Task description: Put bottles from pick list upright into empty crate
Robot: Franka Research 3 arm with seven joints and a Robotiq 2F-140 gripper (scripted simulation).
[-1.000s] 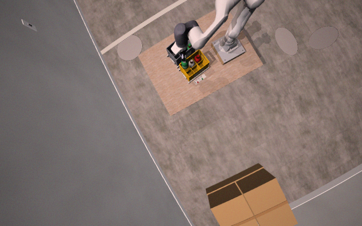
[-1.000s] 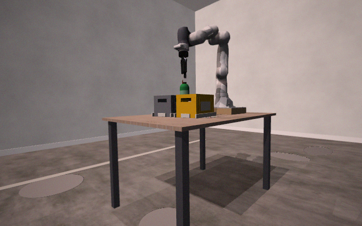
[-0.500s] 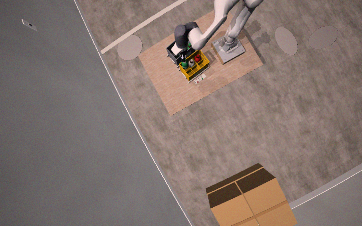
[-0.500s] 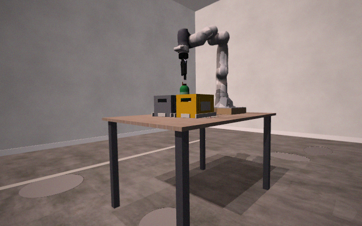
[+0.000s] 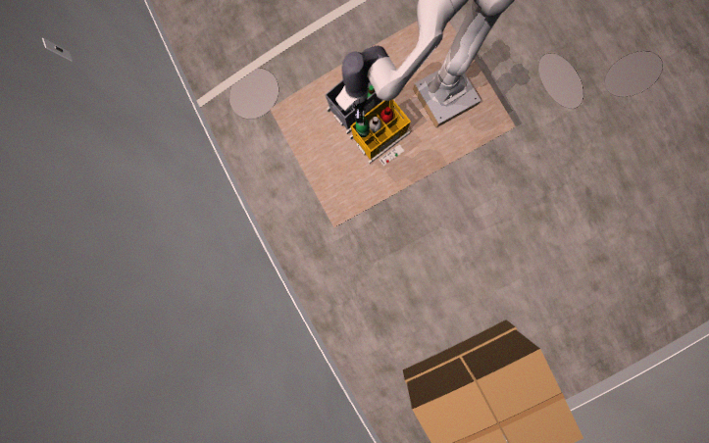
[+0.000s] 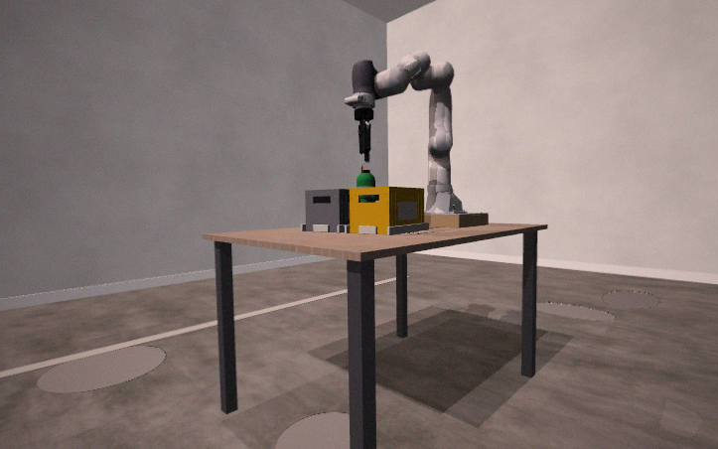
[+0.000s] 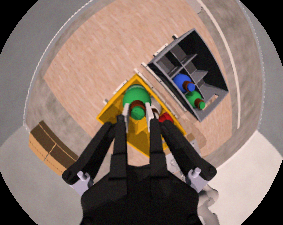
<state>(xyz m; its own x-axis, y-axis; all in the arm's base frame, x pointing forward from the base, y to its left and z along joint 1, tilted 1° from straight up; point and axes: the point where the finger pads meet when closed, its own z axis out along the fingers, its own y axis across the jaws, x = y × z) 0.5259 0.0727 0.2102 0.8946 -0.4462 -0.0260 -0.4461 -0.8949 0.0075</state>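
The white bottle is 8 cm behind my hand, 2 cm to the right of it and 19 cm below it. Also, from my hand: blue bottle: 5 cm behind, 17 cm to the right, 19 cm below; yellow crate: 10 cm behind, 2 cm to the left, 19 cm below; red bottle: 17 cm behind, 4 cm to the right, 19 cm below.
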